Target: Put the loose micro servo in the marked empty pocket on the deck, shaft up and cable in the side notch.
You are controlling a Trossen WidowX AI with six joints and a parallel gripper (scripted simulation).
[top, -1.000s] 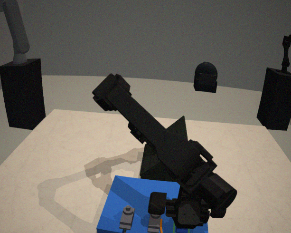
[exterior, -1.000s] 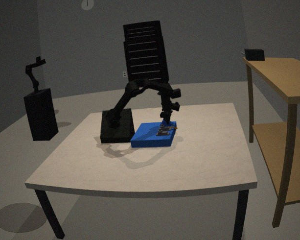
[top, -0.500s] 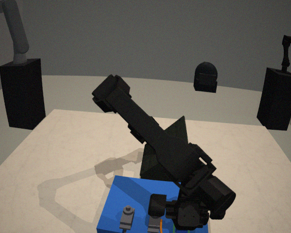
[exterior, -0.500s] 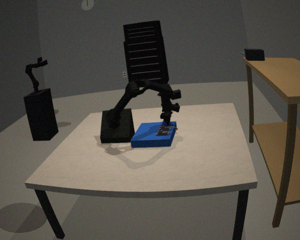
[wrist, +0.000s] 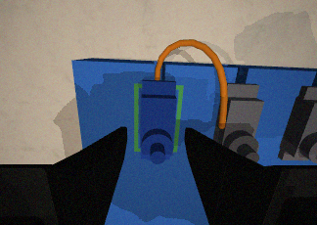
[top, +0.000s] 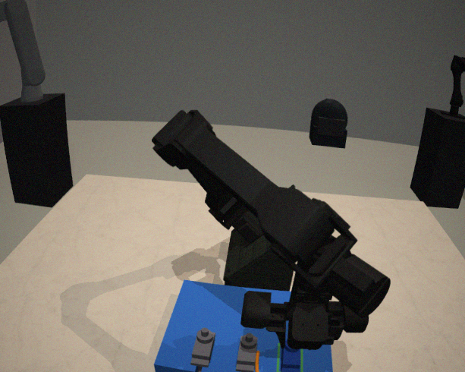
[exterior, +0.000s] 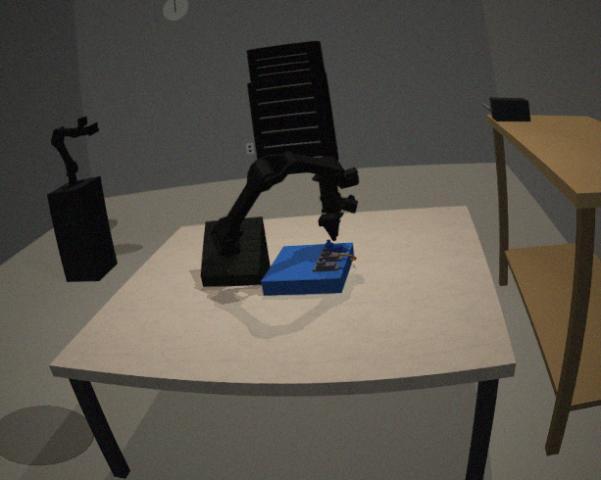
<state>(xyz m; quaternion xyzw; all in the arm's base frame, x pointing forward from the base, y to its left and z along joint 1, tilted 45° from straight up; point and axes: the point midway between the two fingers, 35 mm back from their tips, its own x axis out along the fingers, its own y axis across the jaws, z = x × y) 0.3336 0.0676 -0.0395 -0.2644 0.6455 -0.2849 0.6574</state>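
The deck is 120 mm behind my gripper tip, 70 mm to the right of it and 70 mm below it.
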